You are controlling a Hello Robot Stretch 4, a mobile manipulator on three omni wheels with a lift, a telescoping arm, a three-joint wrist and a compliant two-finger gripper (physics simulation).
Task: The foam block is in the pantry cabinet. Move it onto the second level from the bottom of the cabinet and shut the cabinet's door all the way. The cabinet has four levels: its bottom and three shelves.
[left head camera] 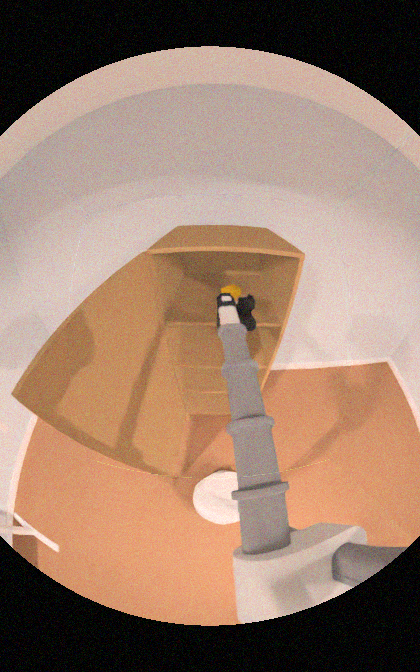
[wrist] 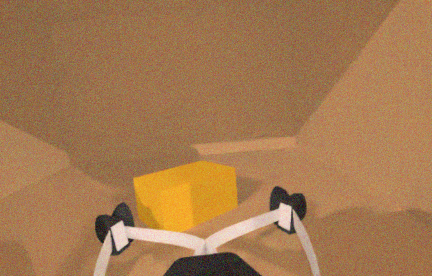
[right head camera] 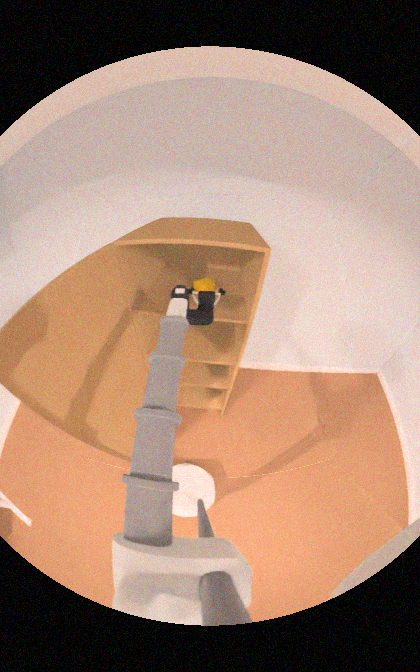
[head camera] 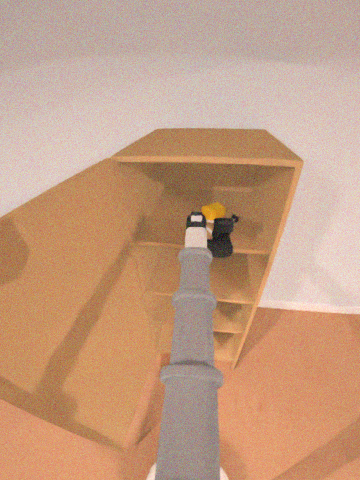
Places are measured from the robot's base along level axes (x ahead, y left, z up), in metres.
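Pixels of known places: gripper, fingertip midpoint: (wrist: 203, 210) (head camera: 216, 216).
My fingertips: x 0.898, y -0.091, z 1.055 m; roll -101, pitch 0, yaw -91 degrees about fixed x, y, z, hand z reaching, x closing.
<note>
Ahead of a thing's pixels: the offset from my fingertips to its middle. "spot": to the spot under its first point.
The foam block @(0.032 m ahead, 0.015 m left, 0.008 m up) (head camera: 214, 210) (left head camera: 231, 290) (right head camera: 204, 283) (wrist: 185, 195) is yellow and rests on the cabinet's top shelf, the highest level. My gripper (right head camera: 206, 291) (wrist: 203, 210) is open inside that top level. In the wrist view the block shows beyond the fingers, between them and nearer the left finger; it is not gripped. The pantry cabinet (head camera: 205, 145) (left head camera: 220, 237) (right head camera: 200, 231) is wooden. Its door @(spot: 0.469 m back, 0.386 m left, 0.194 m up) (head camera: 65, 245) (left head camera: 115, 350) (right head camera: 60, 350) stands wide open at the left. The lowest shelf (head camera: 227, 331) (right head camera: 206, 386), which makes the second level, is partly hidden by the arm.
The telescoping arm (head camera: 191, 400) (left head camera: 257, 450) (right head camera: 152, 440) reaches through the cabinet's open front, with the door to its left. The cabinet's right side wall (head camera: 285, 215) stands right of the gripper. A white round base part (left head camera: 217, 497) (right head camera: 192, 490) shows on the floor beside the arm.
</note>
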